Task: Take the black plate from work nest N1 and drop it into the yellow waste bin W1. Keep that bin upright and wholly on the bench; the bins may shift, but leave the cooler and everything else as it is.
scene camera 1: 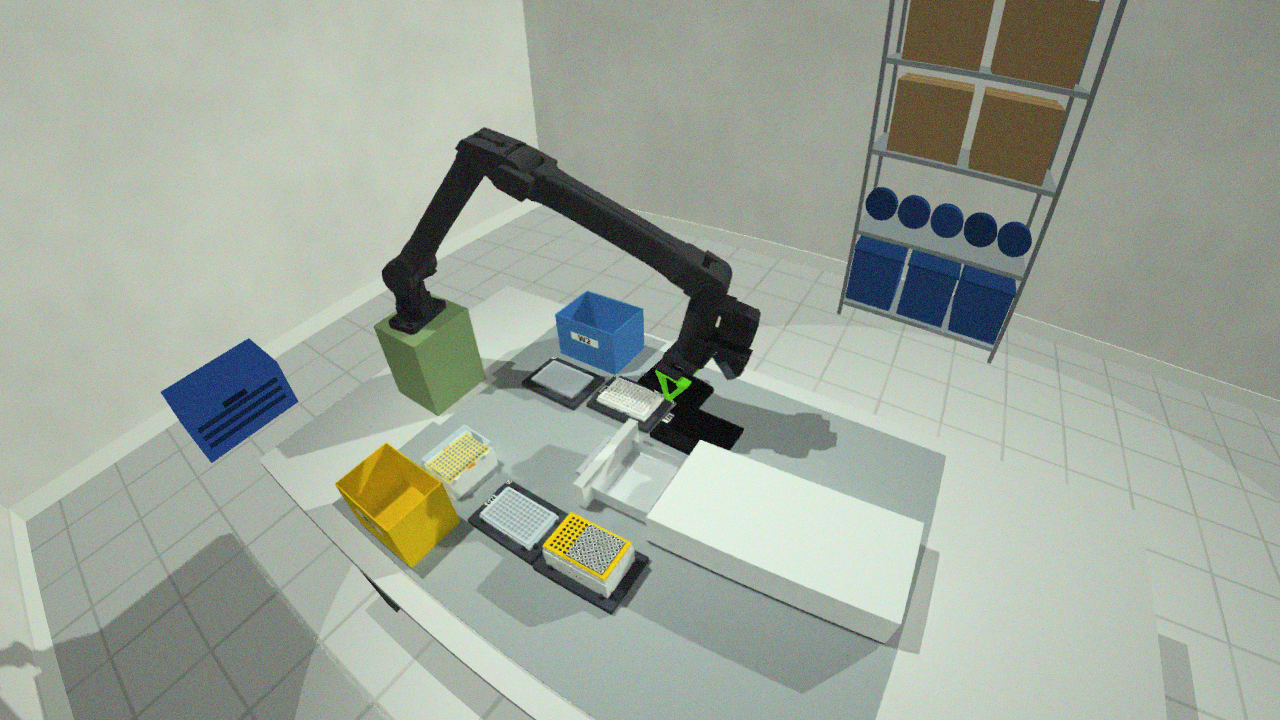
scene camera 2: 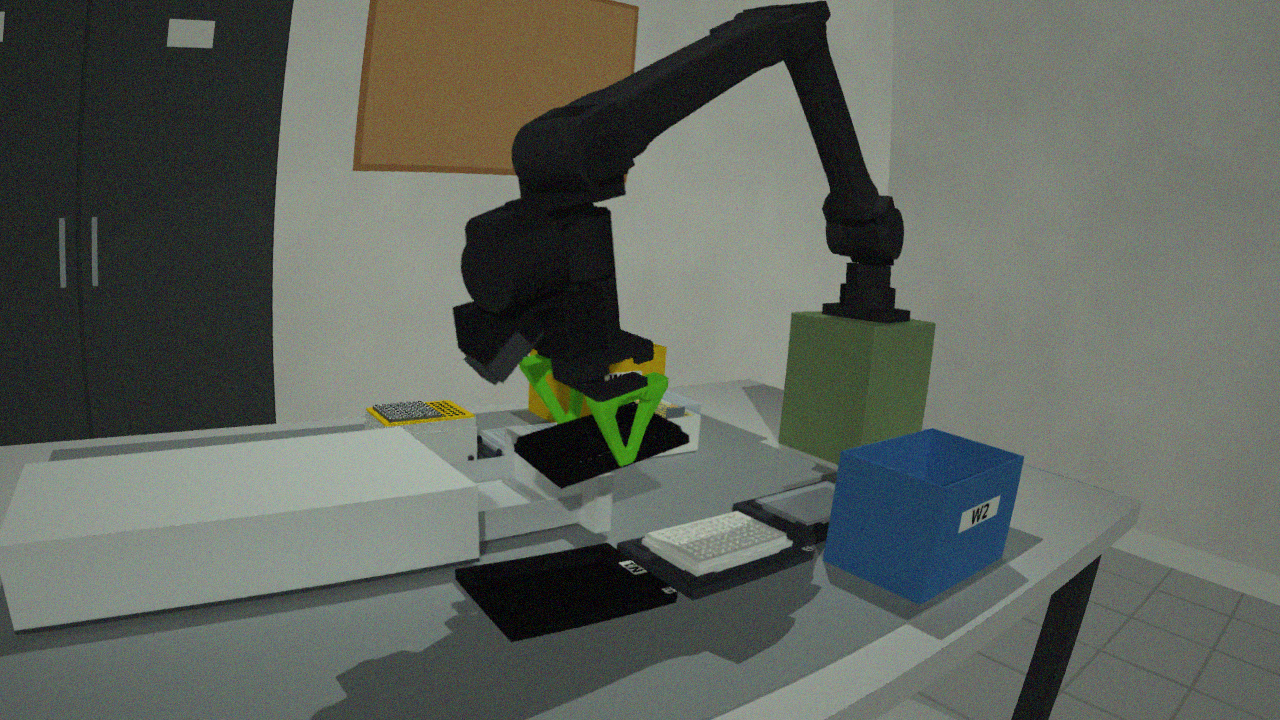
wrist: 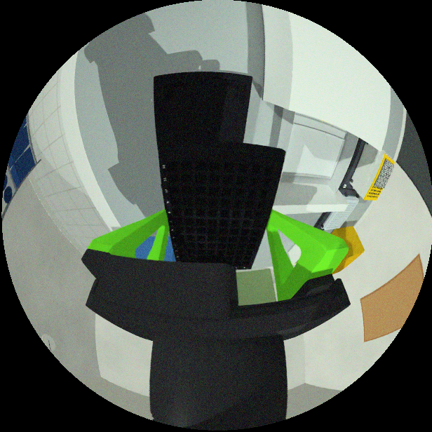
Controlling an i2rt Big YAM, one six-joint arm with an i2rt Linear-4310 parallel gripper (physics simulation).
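Pixels of known places: gripper, fingertip midpoint: [scene camera 1: 677,387] [scene camera 2: 597,446]; arm's base at its link origin: [scene camera 1: 418,316] [scene camera 2: 866,317].
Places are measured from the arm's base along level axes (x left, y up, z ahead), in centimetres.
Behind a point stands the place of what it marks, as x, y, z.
The black plate [scene camera 1: 696,388] @[9.3, -7.1, 63.9] [scene camera 2: 559,452] @[8.8, -7.2, 64.7] [wrist: 220,200] is held between the bright green fingers of my gripper [scene camera 1: 682,390] @[8.5, -7.4, 60.3] [scene camera 2: 597,440] @[8.5, -7.4, 60.3] [wrist: 217,214], which is shut on it. The plate hangs above the bench, clear of work nest N1 [scene camera 1: 702,431] @[9.9, -19.2, 65.6] [scene camera 2: 563,591] @[11.1, -19.2, 65.7] [wrist: 200,107], a dark base with a white N1 label. In the wrist view the plate covers the near part of the nest. The yellow waste bin W1 [scene camera 1: 420,528] @[-37.9, -13.8, 30.5] [scene camera 2: 544,402] [wrist: 356,245] stands upright near the bench edge, well away from the plate; it is partly hidden in scene camera 2's view.
A large white box [scene camera 1: 787,537] @[-14.3, -12.1, 89.0] [scene camera 2: 241,510] @[-2.7, -12.1, 90.1] with an open drawer-like part [scene camera 1: 640,479] @[-7.1, -19.1, 59.0] stands beside N1. A white plate [scene camera 1: 631,398] @[12.5, -18.3, 47.8] [scene camera 2: 716,541] @[13.6, -17.9, 48.7] sits on the neighbouring nest. Blue bin W2 [scene camera 1: 599,335] @[21.2, -10.0, 35.6] [scene camera 2: 921,528] @[31.8, -13.0, 41.1] stands nearby. A tip box [scene camera 1: 460,461] @[-22.0, -13.5, 27.4] stands beside W1; a yellow-topped rack [scene camera 1: 588,550] @[-28.5, -12.8, 59.9] sits farther along.
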